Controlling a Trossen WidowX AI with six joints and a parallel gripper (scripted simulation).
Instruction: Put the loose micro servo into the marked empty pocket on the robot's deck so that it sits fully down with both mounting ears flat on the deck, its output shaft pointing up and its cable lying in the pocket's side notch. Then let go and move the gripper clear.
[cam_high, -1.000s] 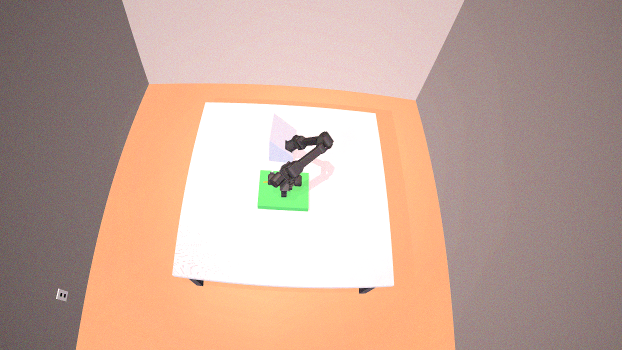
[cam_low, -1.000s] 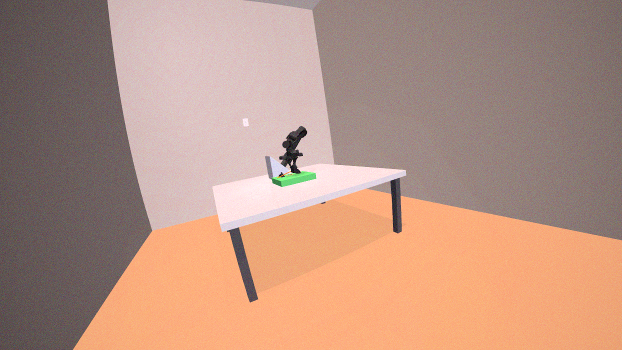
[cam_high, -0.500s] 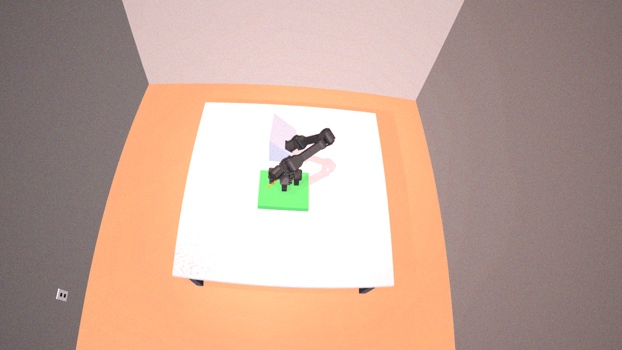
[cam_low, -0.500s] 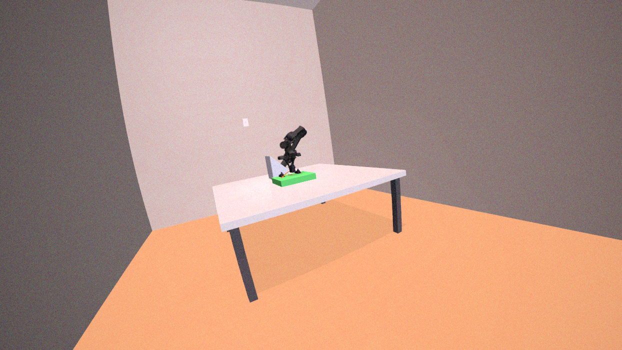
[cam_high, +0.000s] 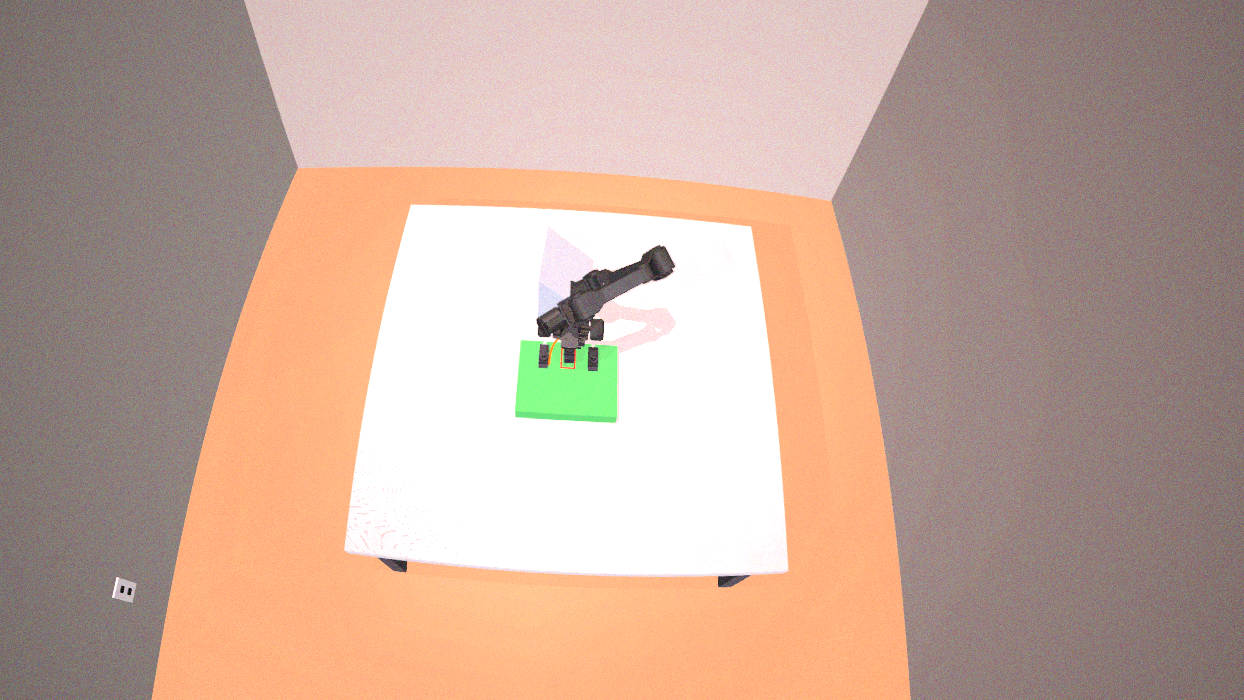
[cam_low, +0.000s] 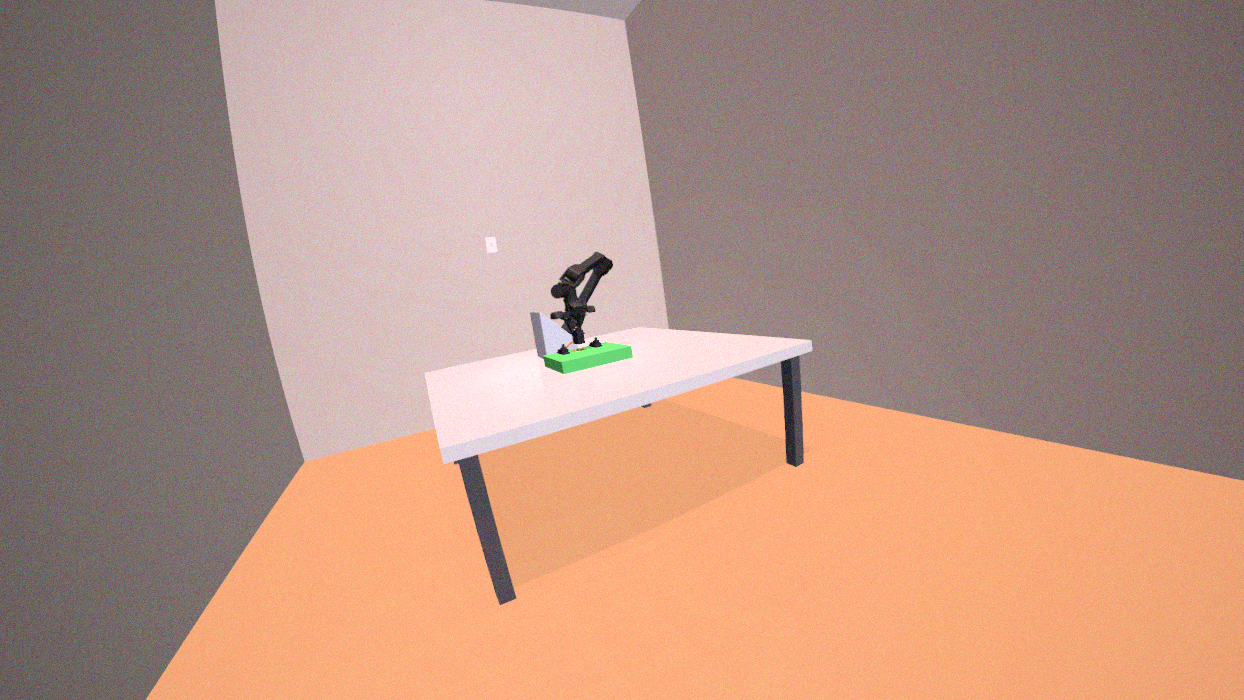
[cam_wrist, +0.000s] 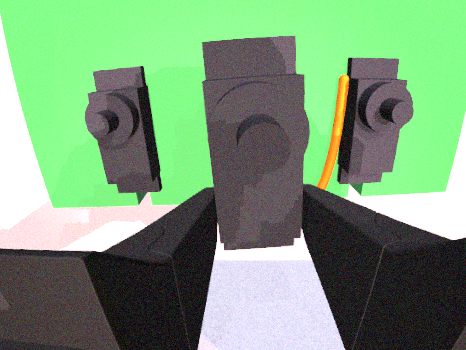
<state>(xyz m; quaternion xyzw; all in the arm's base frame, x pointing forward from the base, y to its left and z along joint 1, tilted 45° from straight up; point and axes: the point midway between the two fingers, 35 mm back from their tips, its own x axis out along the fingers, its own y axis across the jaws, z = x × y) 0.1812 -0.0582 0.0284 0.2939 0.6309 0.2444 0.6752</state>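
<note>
Right now the green deck is 12 cm ahead of my gripper tip and 10 cm below it.
</note>
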